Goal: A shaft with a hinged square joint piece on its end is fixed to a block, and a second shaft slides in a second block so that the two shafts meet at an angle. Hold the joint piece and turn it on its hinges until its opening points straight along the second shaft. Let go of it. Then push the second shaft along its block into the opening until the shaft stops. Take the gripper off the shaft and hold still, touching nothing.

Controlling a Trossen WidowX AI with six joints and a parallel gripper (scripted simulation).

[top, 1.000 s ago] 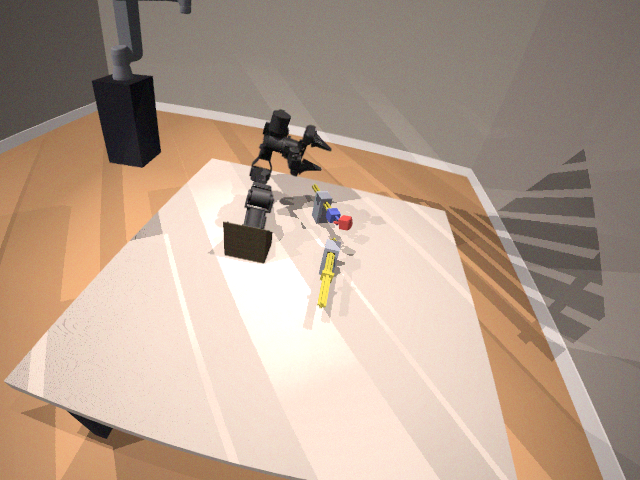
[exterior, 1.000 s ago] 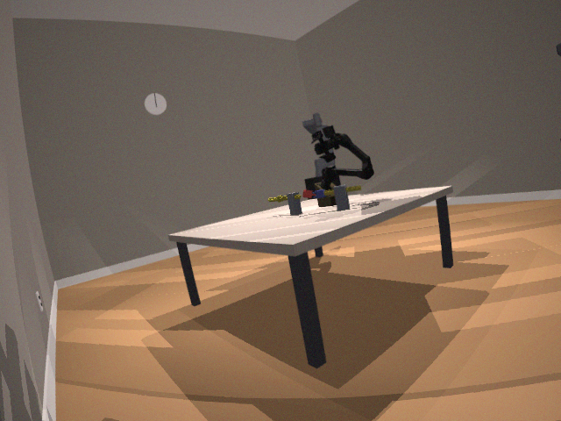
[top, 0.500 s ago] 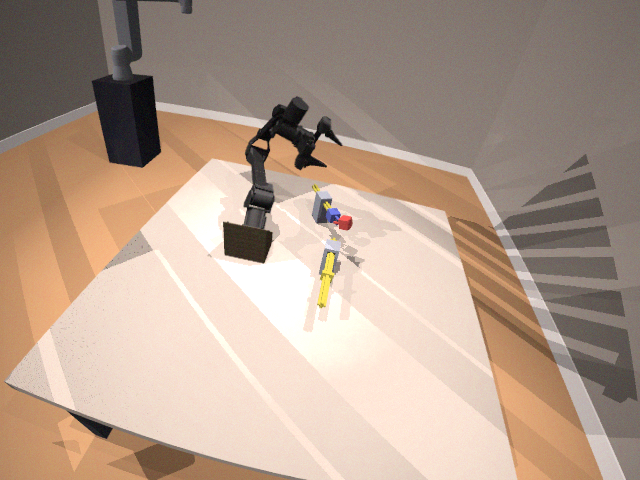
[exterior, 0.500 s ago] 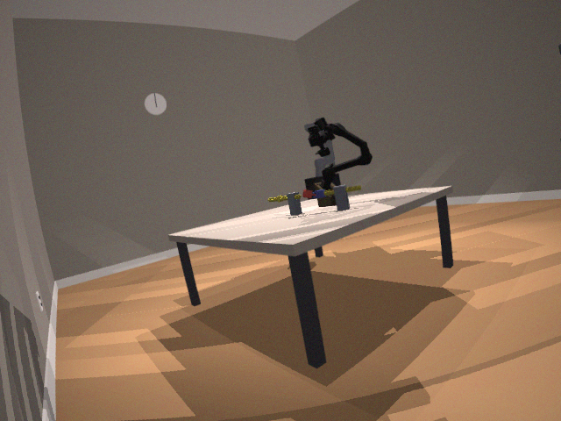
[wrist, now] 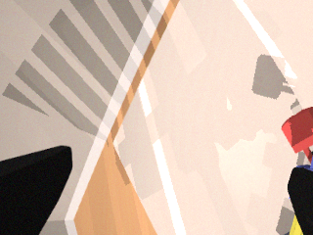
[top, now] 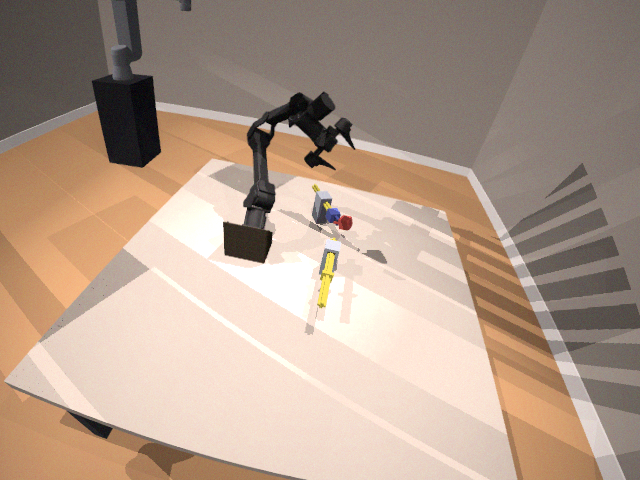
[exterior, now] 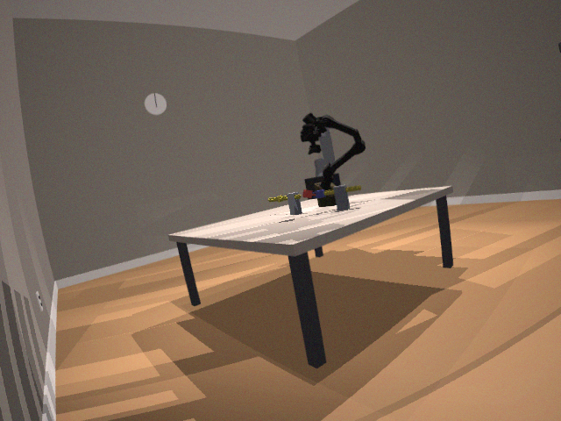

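Right now the red joint piece is 5 cm ahead of my gripper tip and 25 cm below it.
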